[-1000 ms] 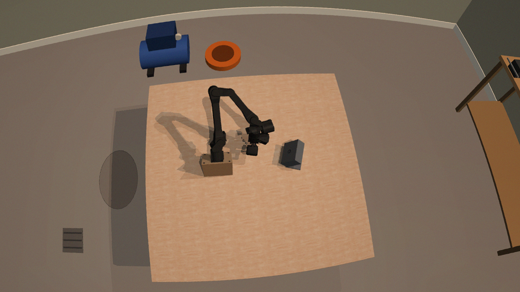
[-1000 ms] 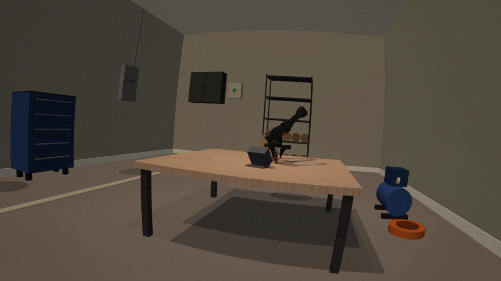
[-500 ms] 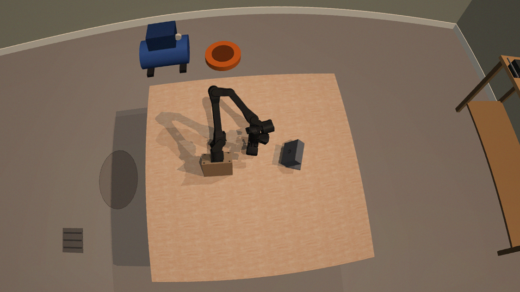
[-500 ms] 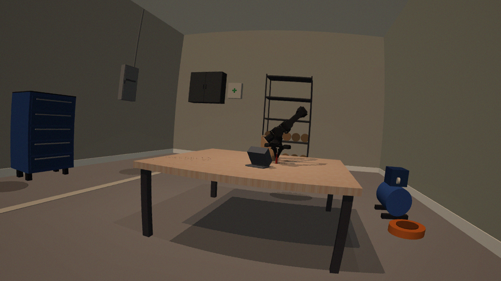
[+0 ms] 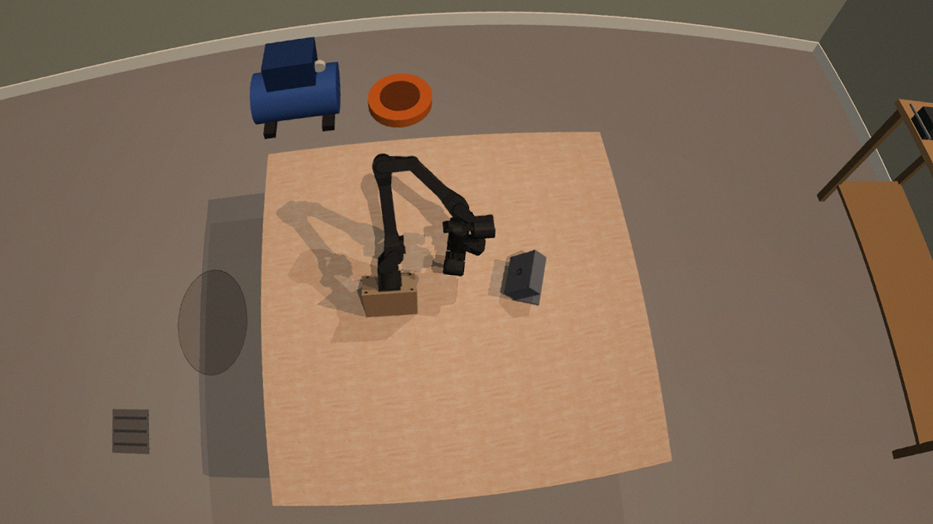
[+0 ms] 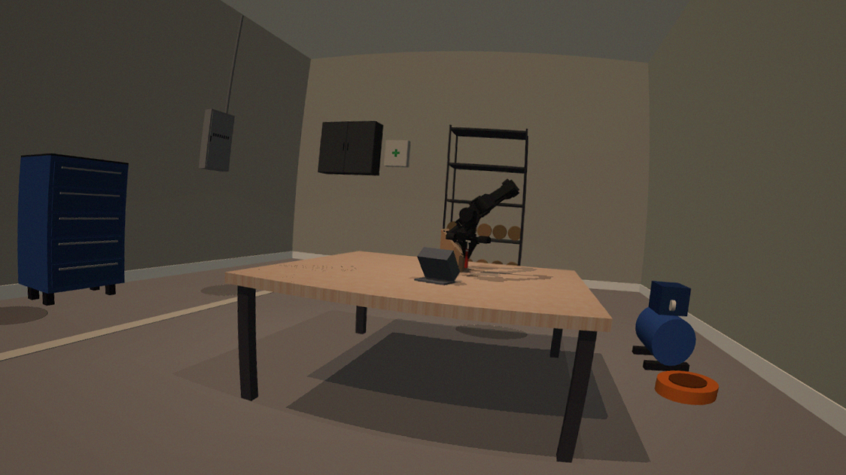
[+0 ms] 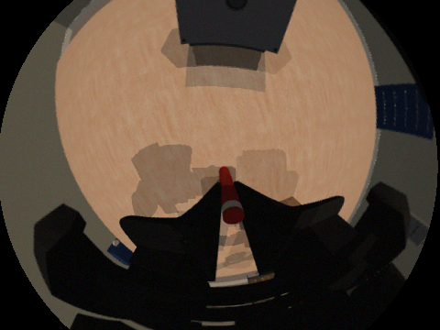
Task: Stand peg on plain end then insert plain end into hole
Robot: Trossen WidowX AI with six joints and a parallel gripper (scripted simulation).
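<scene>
The dark grey sloped panel is 220 mm ahead of my gripper tip, 70 mm to the right of it and 10 mm below it. From my gripper tip the other things lie so: red peg 20 mm above.
</scene>
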